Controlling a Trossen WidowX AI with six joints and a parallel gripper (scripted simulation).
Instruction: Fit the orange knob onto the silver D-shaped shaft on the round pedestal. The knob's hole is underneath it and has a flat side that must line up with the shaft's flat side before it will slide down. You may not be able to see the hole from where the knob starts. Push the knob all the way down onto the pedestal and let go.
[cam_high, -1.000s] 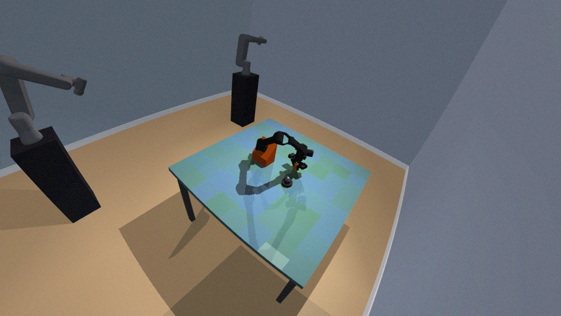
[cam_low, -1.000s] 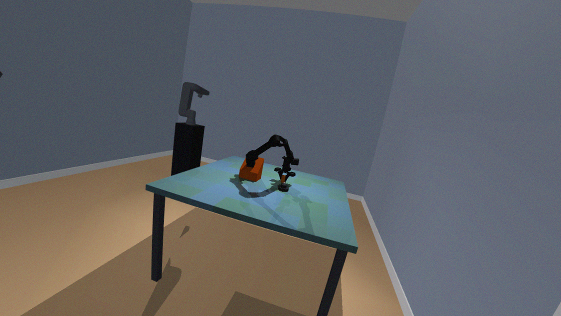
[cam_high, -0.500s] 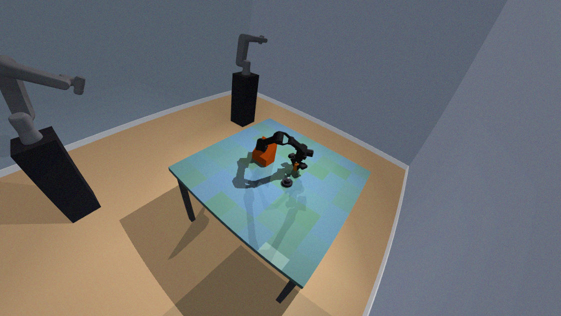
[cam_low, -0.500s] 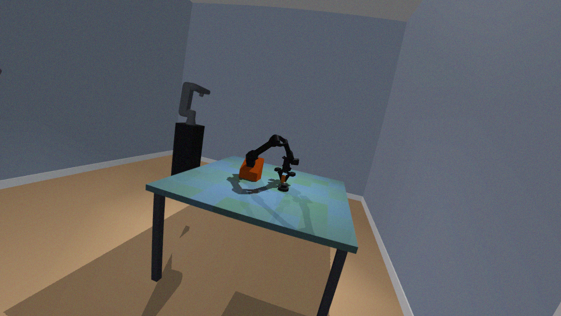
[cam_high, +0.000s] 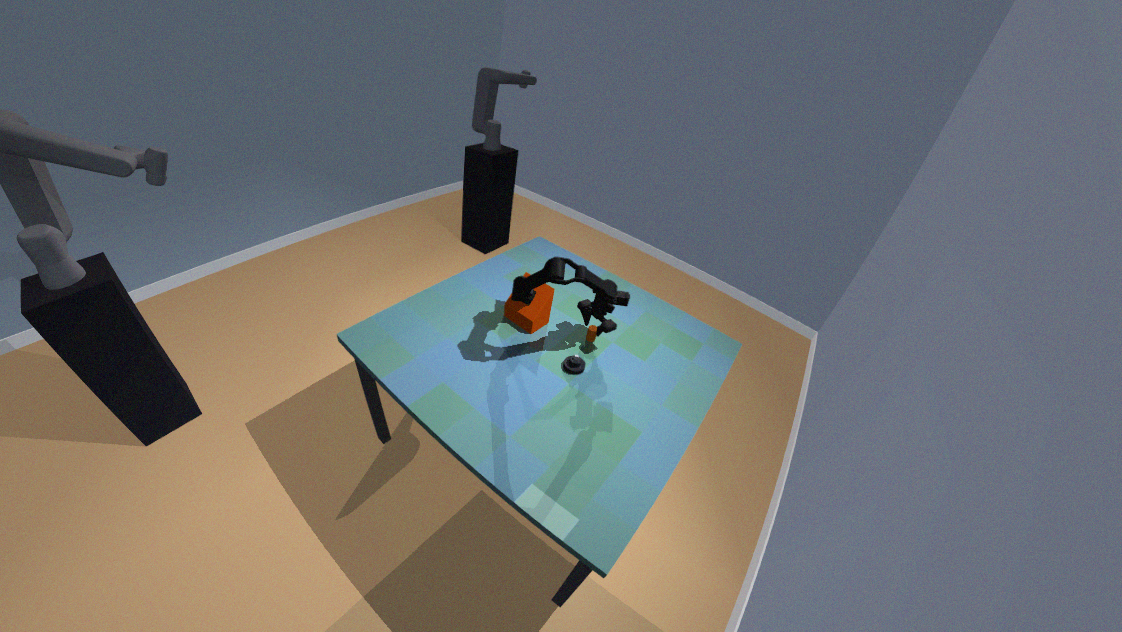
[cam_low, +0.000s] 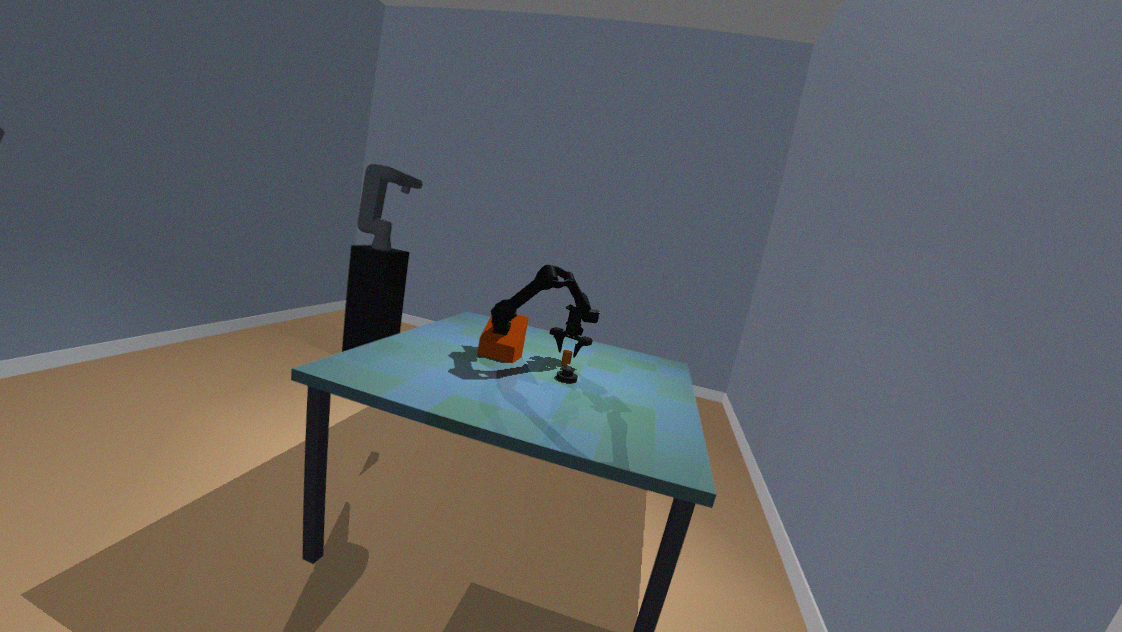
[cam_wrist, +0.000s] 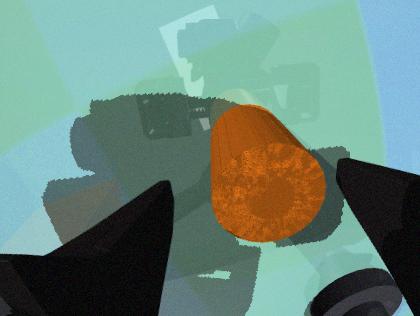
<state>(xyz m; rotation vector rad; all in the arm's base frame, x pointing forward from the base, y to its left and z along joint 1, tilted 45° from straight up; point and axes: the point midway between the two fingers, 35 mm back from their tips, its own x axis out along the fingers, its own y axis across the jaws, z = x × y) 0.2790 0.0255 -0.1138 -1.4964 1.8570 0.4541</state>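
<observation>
The orange knob is right at my gripper tip. Also, from my gripper tip: pedestal: 190 mm to the right, 40 mm ahead, 10 mm below.
</observation>
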